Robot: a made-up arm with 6 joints. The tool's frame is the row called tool.
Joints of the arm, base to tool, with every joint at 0 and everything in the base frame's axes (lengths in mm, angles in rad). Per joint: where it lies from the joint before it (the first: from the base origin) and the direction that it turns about. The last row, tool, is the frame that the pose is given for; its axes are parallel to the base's.
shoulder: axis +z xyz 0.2 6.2 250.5
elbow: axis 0.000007 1 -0.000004 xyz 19 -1.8 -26.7
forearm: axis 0.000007 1 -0.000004 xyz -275.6 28.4 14
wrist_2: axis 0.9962 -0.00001 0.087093 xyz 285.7 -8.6 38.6
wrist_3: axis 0.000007 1 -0.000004 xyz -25.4 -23.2 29.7
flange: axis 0.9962 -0.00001 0.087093 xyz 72.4 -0.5 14
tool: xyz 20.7 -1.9 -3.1
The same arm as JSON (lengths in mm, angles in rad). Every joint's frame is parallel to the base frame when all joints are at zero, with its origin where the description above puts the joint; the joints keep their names.
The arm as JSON. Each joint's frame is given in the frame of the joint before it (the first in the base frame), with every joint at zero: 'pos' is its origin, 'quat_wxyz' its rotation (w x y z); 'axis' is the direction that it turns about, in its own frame. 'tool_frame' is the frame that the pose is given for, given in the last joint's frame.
{"length_unit": "mm", "angle_unit": "rad", "joints": [{"joint": "shoulder", "pos": [0.2, 6.2, 250.5], "quat_wxyz": [1.0, 0.0, 0.0, 0.0], "axis": "+z"}, {"joint": "elbow", "pos": [19.0, -1.8, -26.7], "quat_wxyz": [1.0, 0.0, 0.0, 0.0], "axis": "+y"}, {"joint": "forearm", "pos": [-275.6, 28.4, 14.0], "quat_wxyz": [1.0, 0.0, 0.0, 0.0], "axis": "+y"}, {"joint": "wrist_2", "pos": [285.7, -8.6, 38.6], "quat_wxyz": [1.0, 0.0, 0.0, 0.0], "axis": [0.9962, 0.0, 0.0871]}, {"joint": "wrist_3", "pos": [-25.4, -23.2, 29.7], "quat_wxyz": [1.0, 0.0, 0.0, 0.0], "axis": "+y"}, {"joint": "flange", "pos": [72.4, -0.5, 14.0], "quat_wxyz": [1.0, 0.0, 0.0, 0.0], "axis": [0.9962, 0.0, 0.0871]}], "tool_frame": {"pos": [20.7, -1.9, -3.1], "quat_wxyz": [1.0, 0.0, 0.0, 0.0]}}
